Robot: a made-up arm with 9 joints. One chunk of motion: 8 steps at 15 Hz.
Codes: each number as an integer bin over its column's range. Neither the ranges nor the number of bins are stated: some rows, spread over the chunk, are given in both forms.
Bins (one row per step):
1: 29 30 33 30 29 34 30 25 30
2: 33 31 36 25 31 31 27 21 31
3: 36 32 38 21 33 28 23 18 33
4: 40 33 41 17 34 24 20 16 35
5: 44 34 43 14 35 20 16 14 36
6: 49 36 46 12 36 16 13 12 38
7: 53 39 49 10 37 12 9 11 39
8: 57 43 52 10 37 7 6 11 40
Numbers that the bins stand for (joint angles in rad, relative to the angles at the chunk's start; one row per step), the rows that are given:
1: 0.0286 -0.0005 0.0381 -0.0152 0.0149 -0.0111 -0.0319 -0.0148 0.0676
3: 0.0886 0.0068 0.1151 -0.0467 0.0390 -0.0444 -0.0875 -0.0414 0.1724
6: 0.2000 0.0214 0.2383 -0.0781 0.0571 -0.1111 -0.1668 -0.0643 0.3470
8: 0.2686 0.0470 0.3306 -0.0851 0.0632 -0.1611 -0.2224 -0.0681 0.4168
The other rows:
2: 0.0629 0.0032 0.0843 -0.0327 0.0270 -0.0278 -0.0557 -0.0300 0.1025
4: 0.1229 0.0105 0.1613 -0.0606 0.0451 -0.0667 -0.1113 -0.0490 0.2422
5: 0.1571 0.0141 0.1921 -0.0711 0.0511 -0.0889 -0.1430 -0.0567 0.2771
7: 0.2343 0.0324 0.2844 -0.0851 0.0632 -0.1333 -0.1986 -0.0681 0.3819

